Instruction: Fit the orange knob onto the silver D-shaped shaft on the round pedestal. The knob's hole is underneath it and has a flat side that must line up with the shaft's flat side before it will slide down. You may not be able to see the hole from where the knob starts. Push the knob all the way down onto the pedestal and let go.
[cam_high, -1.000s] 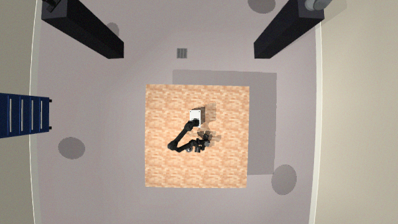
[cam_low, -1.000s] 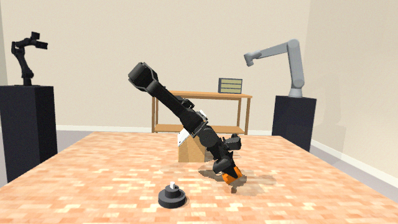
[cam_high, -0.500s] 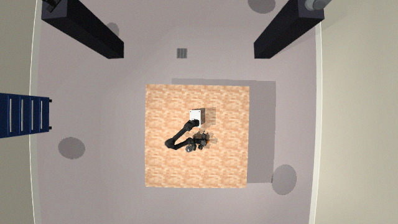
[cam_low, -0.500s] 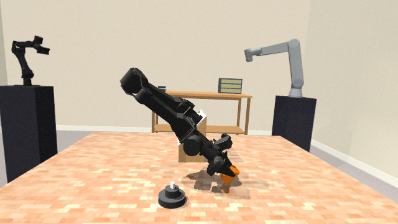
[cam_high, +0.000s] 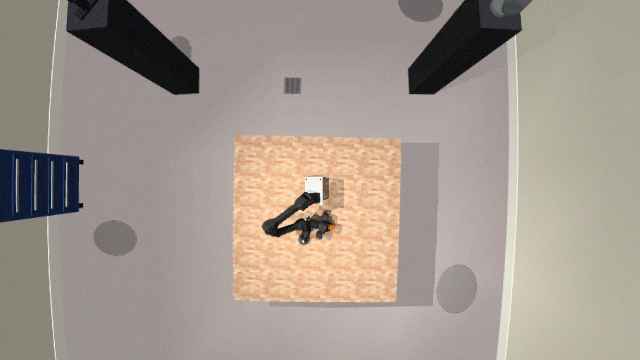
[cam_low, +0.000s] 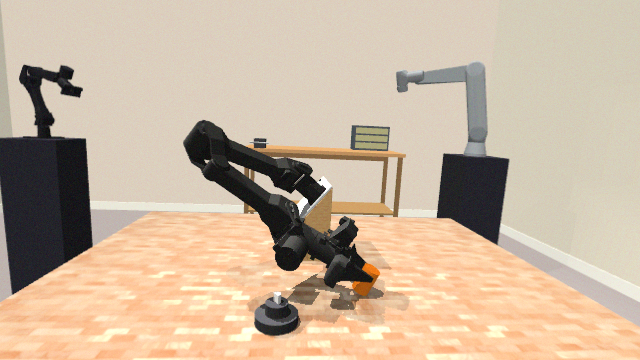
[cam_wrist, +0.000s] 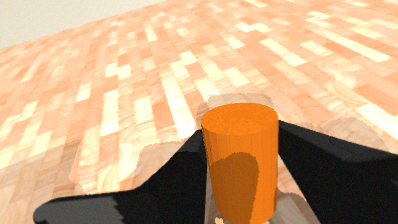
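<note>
Right now my gripper tip is 1 cm to the left of the orange knob. The rest, counted from my gripper tip: round pedestal (10 cm ahead, 22 cm to the right, 2 cm below).
</note>
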